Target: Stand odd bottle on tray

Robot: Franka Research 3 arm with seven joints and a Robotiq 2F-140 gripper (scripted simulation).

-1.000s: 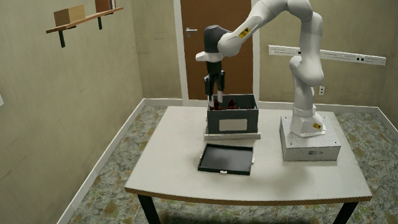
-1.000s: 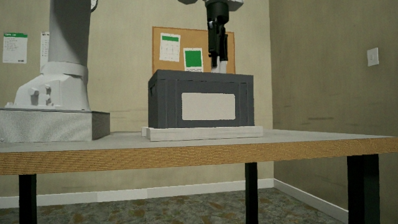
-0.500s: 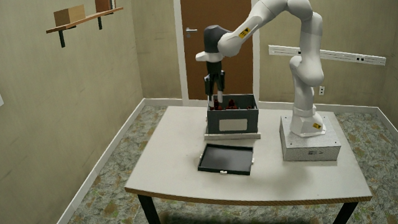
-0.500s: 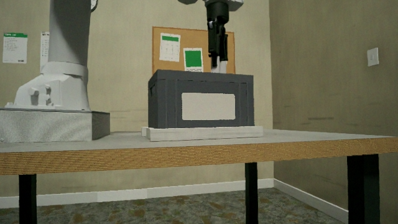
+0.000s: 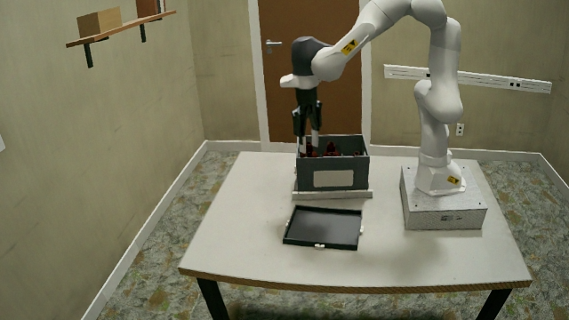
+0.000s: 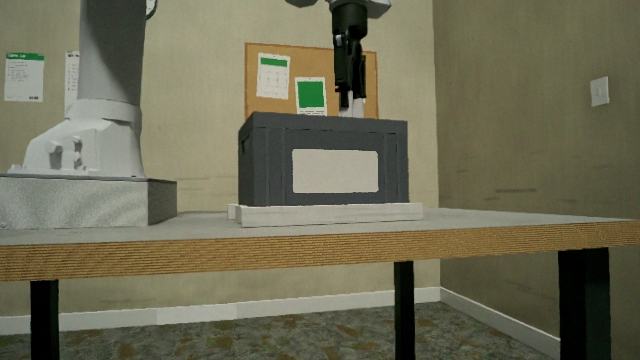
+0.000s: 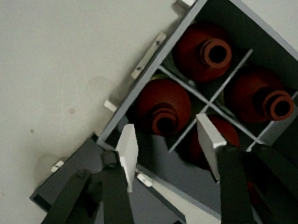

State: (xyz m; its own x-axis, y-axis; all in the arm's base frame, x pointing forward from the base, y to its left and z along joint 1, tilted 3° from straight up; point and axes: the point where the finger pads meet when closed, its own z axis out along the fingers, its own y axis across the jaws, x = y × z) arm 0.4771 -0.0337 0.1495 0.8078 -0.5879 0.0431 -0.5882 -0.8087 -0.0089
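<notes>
The dark grey crate is 130 mm below my hand, 80 mm behind it and 50 mm to the right of it. From my hand the other things lie so: dark tray 230 mm to the left, 200 mm below, 90 mm behind.
</notes>
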